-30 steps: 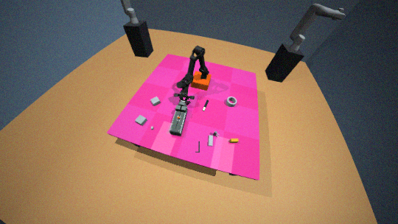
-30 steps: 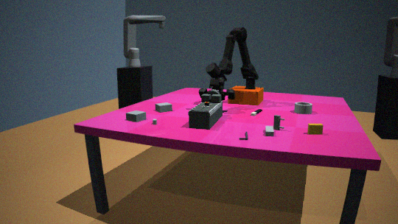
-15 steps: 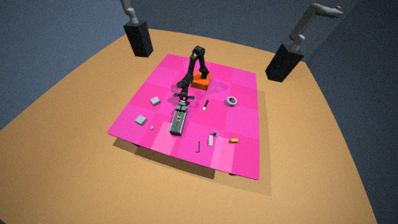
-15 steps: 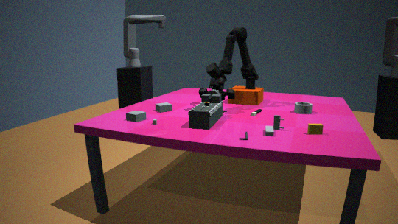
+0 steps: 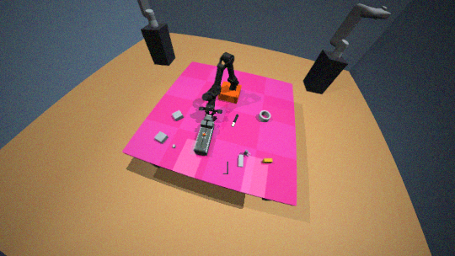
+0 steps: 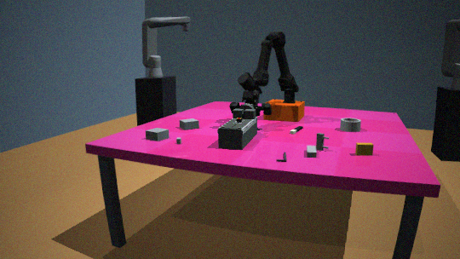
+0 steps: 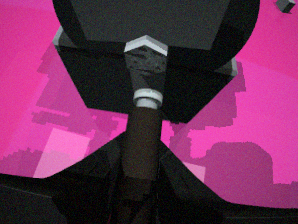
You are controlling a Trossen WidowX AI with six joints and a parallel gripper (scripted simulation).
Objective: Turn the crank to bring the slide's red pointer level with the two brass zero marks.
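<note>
Right now the dark crank handle is 20 mm behind my gripper tip and 30 mm above it. The rest, counted from my gripper tip: small cube 270 mm ahead, 210 mm to the right, 20 mm below; black-and-white stick 50 mm behind, 210 mm to the left, 30 mm below; red pointer 160 mm ahead, 50 mm above.
</note>
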